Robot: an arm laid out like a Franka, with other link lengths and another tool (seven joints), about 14 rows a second.
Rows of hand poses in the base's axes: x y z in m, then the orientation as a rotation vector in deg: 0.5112, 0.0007, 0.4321, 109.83, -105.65, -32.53; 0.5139, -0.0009, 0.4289, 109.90, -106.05, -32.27; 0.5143, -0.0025, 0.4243, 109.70, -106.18, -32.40; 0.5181, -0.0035, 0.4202, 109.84, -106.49, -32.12; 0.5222, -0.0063, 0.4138, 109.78, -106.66, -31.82; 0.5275, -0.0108, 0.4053, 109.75, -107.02, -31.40; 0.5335, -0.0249, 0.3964, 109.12, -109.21, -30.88; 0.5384, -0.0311, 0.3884, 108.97, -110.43, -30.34; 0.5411, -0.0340, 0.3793, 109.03, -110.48, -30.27; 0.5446, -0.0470, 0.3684, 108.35, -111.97, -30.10
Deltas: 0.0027, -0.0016, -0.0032, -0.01, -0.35, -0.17; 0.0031, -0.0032, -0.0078, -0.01, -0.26, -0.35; 0.0069, -0.0042, -0.0119, -0.02, -0.61, -0.44; 0.0110, -0.0070, -0.0183, -0.19, -0.79, -0.51; 0.0163, -0.0115, -0.0268, -0.36, -1.12, -0.66; 0.0223, -0.0256, -0.0357, -0.44, -2.17, -2.13; 0.0272, -0.0318, -0.0437, -0.51, -2.96, -2.82; 0.0299, -0.0347, -0.0528, -0.50, -3.05, -2.82; 0.0334, -0.0477, -0.0637, -0.56, -3.57, -3.94
